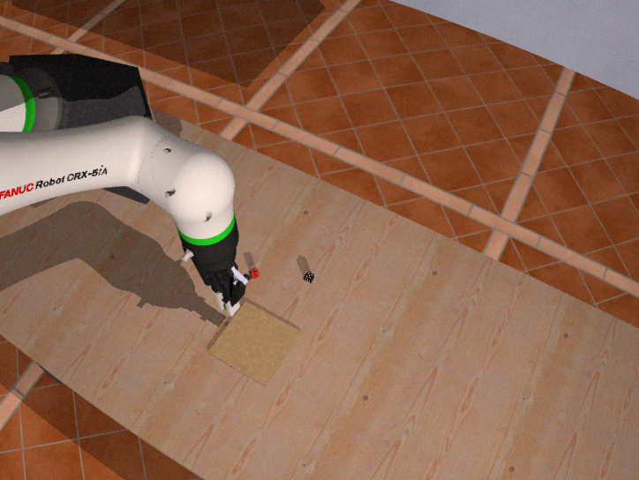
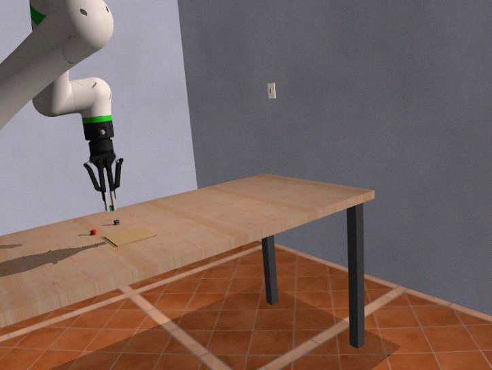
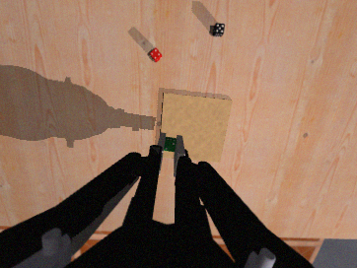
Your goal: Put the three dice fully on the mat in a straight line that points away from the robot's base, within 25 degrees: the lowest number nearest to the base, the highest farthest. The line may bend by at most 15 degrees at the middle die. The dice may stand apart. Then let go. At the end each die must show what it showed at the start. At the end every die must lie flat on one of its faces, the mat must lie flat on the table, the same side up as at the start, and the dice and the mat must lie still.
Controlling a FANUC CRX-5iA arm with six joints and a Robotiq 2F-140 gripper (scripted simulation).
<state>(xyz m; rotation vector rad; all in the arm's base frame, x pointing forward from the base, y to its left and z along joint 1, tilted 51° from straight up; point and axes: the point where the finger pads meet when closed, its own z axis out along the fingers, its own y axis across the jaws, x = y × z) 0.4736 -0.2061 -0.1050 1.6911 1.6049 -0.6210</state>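
The tan mat is 14 cm below my hand, 5 cm ahead of it and 1 cm to the right of it. Also, from my hand: red die: 13 cm to the left, 13 cm below, 3 cm behind; then green die: 3 cm below; then black die: 18 cm to the left, 13 cm below, 8 cm ahead.
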